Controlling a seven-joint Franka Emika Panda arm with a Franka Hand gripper.
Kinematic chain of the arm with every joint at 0, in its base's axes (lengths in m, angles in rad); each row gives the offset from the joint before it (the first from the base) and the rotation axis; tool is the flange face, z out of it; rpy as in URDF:
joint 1: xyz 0 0 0.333 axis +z
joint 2: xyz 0 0 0 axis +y
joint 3: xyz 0 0 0.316 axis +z
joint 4: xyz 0.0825 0 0 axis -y
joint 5: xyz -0.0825 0 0.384 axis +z
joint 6: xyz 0 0 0 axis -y
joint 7: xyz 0.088 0 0 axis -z
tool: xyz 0 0 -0.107 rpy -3.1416 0 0
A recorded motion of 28 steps. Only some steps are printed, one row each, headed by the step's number.
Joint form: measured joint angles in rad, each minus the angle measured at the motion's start. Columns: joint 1, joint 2, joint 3, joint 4, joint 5, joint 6, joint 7.
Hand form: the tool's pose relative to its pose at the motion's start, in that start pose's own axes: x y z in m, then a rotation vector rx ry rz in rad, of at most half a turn. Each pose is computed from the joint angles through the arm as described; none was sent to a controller.
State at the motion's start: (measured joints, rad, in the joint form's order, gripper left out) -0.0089 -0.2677 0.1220 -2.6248 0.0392 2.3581 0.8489
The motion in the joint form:
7: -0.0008 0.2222 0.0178 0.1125 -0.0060 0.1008 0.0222
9: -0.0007 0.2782 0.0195 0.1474 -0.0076 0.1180 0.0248
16: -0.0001 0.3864 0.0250 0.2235 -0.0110 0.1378 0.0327
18: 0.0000 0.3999 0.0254 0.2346 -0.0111 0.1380 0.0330
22: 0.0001 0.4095 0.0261 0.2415 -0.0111 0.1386 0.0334
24: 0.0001 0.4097 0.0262 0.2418 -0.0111 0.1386 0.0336
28: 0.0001 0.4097 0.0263 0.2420 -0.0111 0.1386 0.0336
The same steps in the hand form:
7: 0.0223 -0.0408 0.0421 0.0061 -0.0196 -0.0009
9: 0.0289 -0.0510 0.0528 0.0074 -0.0267 -0.0012
16: 0.0409 -0.0720 0.0738 0.0067 -0.0441 -0.0008
18: 0.0427 -0.0748 0.0763 0.0063 -0.0469 -0.0009
22: 0.0435 -0.0766 0.0784 0.0056 -0.0493 -0.0011
24: 0.0435 -0.0767 0.0784 0.0057 -0.0493 -0.0010
28: 0.0435 -0.0768 0.0783 0.0059 -0.0492 -0.0011

